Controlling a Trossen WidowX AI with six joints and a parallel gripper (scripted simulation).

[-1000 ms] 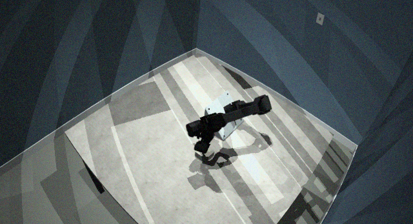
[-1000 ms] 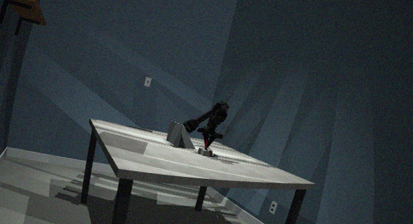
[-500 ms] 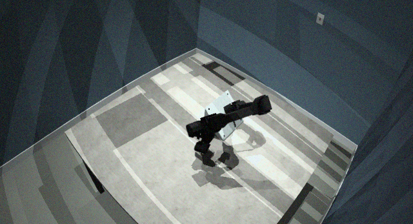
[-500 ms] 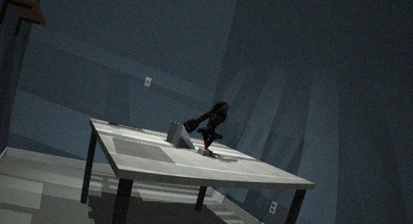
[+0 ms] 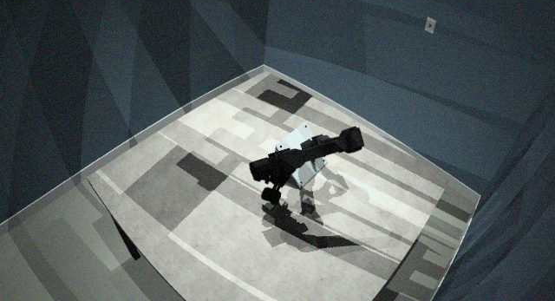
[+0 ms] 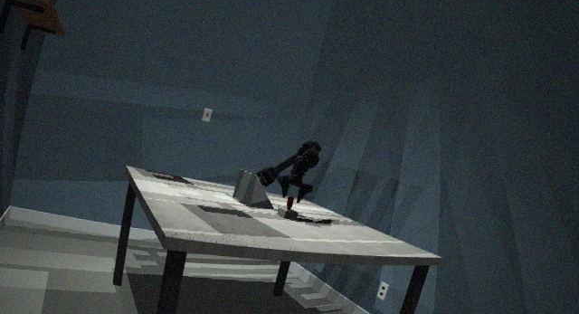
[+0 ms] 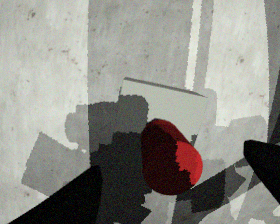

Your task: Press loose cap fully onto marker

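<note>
The red cap is 1 cm below my gripper tip. From my gripper tip the other things lie so: holder block 7 cm below.
</note>
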